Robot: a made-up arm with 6 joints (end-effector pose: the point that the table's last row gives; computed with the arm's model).
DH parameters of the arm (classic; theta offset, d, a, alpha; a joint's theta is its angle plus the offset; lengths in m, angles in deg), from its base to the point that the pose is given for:
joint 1: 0 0.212 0 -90
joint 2: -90 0 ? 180
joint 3: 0 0 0 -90
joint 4: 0 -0.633 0 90
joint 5: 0 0.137 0 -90
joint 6: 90 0 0 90
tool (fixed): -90 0 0 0
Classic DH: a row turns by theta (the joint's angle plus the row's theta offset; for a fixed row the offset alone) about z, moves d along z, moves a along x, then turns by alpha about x.
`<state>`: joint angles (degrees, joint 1 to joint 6).
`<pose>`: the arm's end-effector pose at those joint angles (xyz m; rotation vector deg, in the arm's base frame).
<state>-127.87 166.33 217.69 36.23 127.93 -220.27</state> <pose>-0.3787 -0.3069 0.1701 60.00 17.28 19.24</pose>
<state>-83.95 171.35 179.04 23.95 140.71 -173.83</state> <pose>-0.0496 -0.7199 -0.2453 36.60 -9.07 81.64</pose>
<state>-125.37 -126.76 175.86 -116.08 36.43 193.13</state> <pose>0.1917 0.1660 -0.7490 39.32 116.15 -55.82</pose>
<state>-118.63 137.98 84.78 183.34 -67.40 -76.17</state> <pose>-0.2523 -0.7476 -0.7484 -76.30 98.99 -87.68</pose>
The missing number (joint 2, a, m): 0.604
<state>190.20 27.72 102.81 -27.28 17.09 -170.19</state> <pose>-0.5181 0.0305 1.3422 14.74 -87.28 26.91</pose>
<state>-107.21 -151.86 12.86 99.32 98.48 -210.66</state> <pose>0.2967 0.8829 -0.2842 -43.45 4.20 -29.04</pose>
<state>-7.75 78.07 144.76 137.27 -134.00 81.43</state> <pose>0.7627 -0.0022 0.9550 -3.07 114.62 -88.86</pose>
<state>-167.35 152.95 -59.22 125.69 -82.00 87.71</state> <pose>0.3301 -0.0078 -0.0831 -48.49 -4.75 78.89</pose>
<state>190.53 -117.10 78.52 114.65 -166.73 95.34</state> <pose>1.1055 0.1474 -0.3535 -15.55 -33.97 -175.87</pose>
